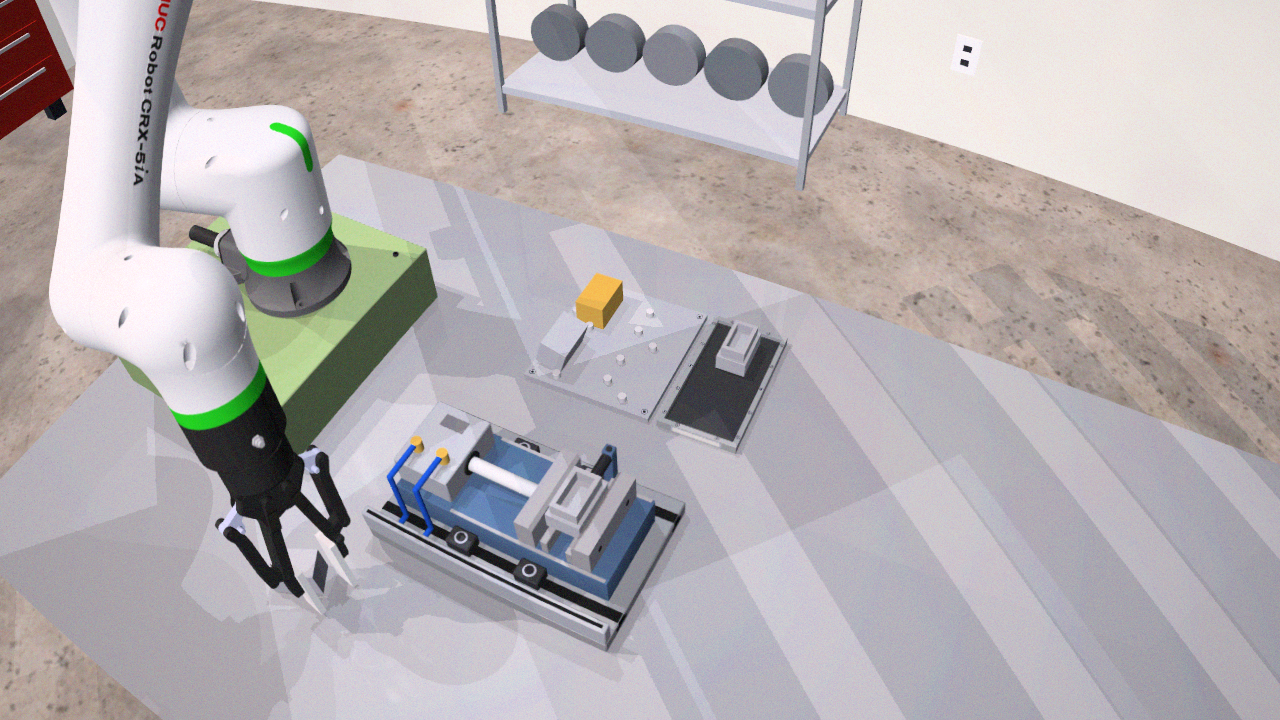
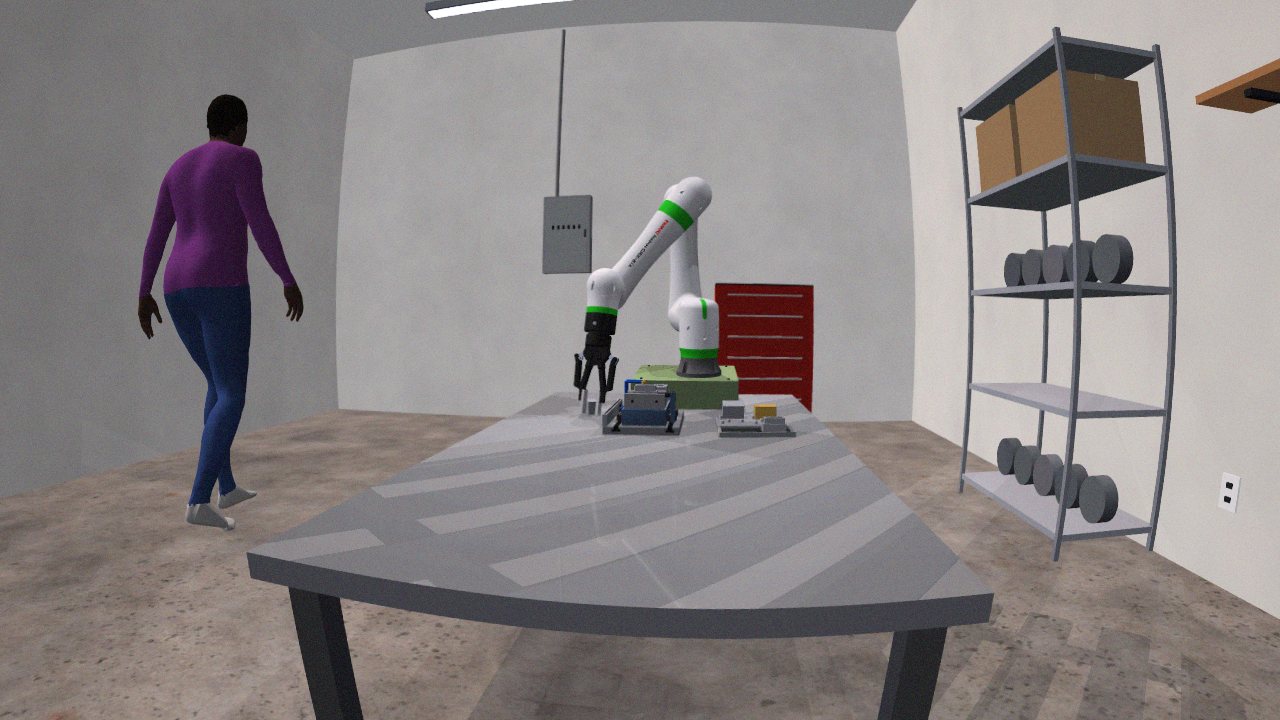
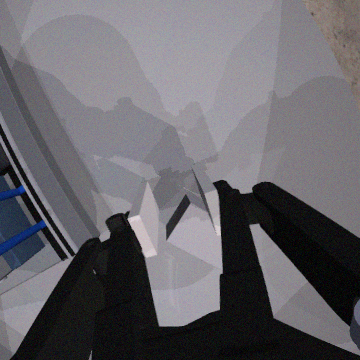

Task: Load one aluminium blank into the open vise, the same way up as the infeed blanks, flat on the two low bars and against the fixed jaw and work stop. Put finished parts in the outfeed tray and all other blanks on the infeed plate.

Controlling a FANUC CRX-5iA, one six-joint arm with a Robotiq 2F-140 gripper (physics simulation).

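Where they show: gripper, fingertip midpoint: [image 1: 332, 592] [image 2: 590, 414] [image 3: 174, 188]; arm's base at its link origin: [image 1: 299, 276] [image 2: 698, 374].
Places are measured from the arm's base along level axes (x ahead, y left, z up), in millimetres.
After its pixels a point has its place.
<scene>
My gripper [image 1: 324, 583] @[x 261, y -331, z -95 mm] [image 2: 590, 400] @[x 261, y -331, z -95 mm] [image 3: 174, 188] @[x 261, y -331, z -95 mm] is shut on a grey aluminium blank [image 1: 320, 570] @[x 243, y -319, z -78 mm] [image 2: 591, 407] @[x 247, y -328, z -77 mm] [image 3: 192, 215] @[x 241, y -332, z -60 mm] with one dark face. The blank sits skewed between the pads, low at the table left of the vise; whether it touches the table is unclear. The blue vise [image 1: 510, 501] @[x 414, y -171, z -39 mm] [image 2: 648, 416] @[x 551, y -155, z -55 mm] holds a grey part with a rectangular pocket [image 1: 575, 503] @[x 491, y -169, z 3 mm] between its jaws. Another grey blank [image 1: 562, 344] @[x 363, y 60, z -50 mm] [image 2: 733, 409] @[x 372, y 76, z -63 mm] is at the left of the infeed plate [image 1: 586, 389] @[x 404, y 36, z -90 mm]. A pocketed part [image 1: 738, 349] @[x 560, y 152, z -72 mm] [image 2: 772, 423] @[x 573, y 153, z -70 mm] sits in the outfeed tray [image 1: 698, 433] @[x 554, y 21, z -86 mm].
An orange block [image 1: 599, 300] @[x 371, y 151, z -55 mm] [image 2: 765, 411] @[x 383, y 165, z -68 mm] stands at the back of the infeed plate, near several small pins. Blue hoses [image 1: 420, 492] @[x 318, y -200, z -38 mm] [image 3: 22, 237] @[x 302, y -222, z -37 mm] rise at the vise's left end. The green robot base [image 1: 358, 340] @[x 124, y -41, z -34 mm] is behind the gripper. A person [image 2: 210, 268] is at the far left.
</scene>
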